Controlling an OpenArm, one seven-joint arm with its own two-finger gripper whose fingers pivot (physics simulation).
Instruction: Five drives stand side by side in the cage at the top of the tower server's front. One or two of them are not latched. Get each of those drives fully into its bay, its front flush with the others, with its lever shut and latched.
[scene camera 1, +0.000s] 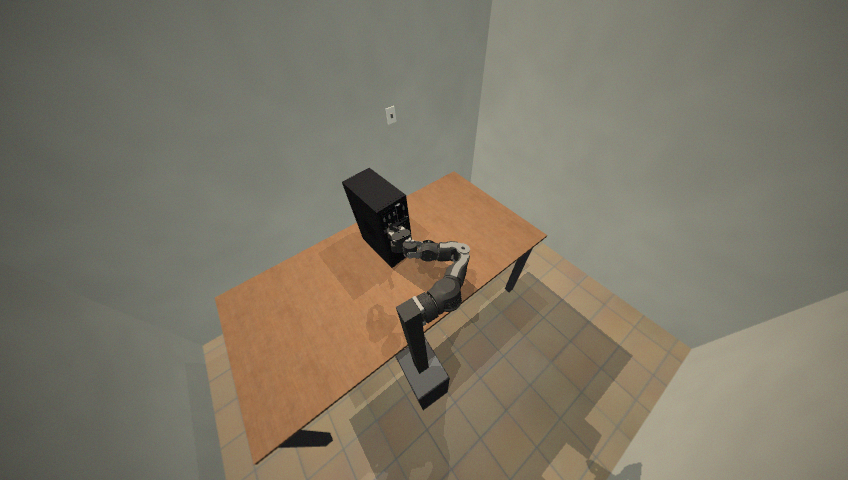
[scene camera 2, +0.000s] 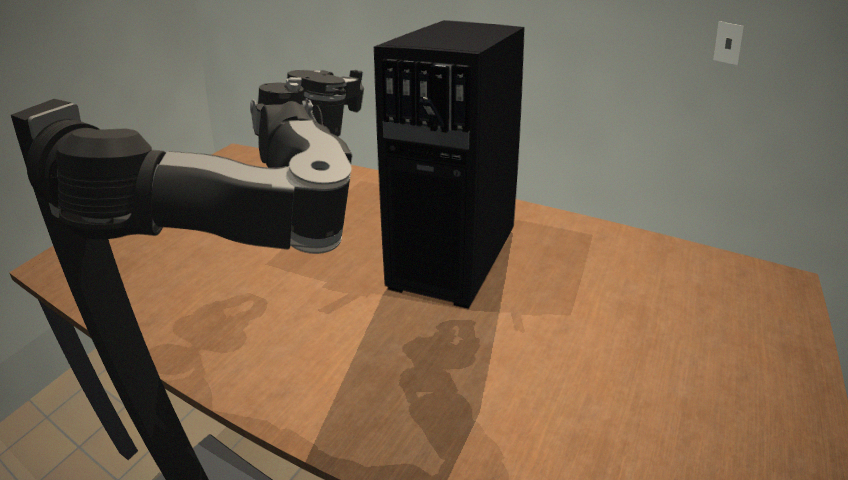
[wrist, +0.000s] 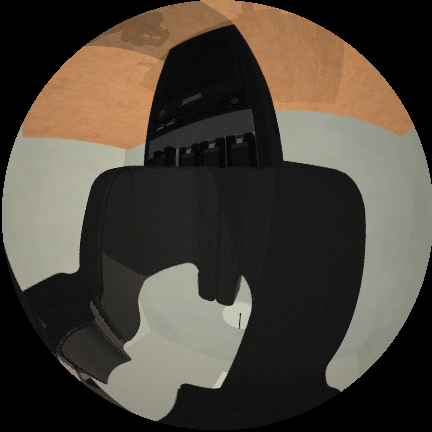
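The black tower server (scene camera 1: 373, 189) (scene camera 2: 425, 231) (wrist: 205, 70) stands upright on the table. In scene camera 2, five drives stand in its top cage. The fourth drive from the left (scene camera 2: 440, 89) stands out past the others, its pale side showing; its lever (scene camera 2: 430, 110) is swung out at a slant. The other four look flush, levers shut. The wrist view shows the lower ends of several drives (wrist: 212, 154); my hand hides the rest. My gripper (scene camera 2: 355, 90) (wrist: 227, 237) is shut and empty, in front of the server, at about cage height, apart from the drives in scene camera 2.
The wooden table (scene camera 1: 285, 333) (scene camera 2: 666, 333) (wrist: 310, 60) carries the server. The arm's post (scene camera 1: 414, 339) (scene camera 2: 113, 309) stands at the table's near edge. A grey wall with a switch plate (scene camera 1: 390, 115) (scene camera 2: 727, 42) is behind the server. The arm bends in front of the server's left side in scene camera 2.
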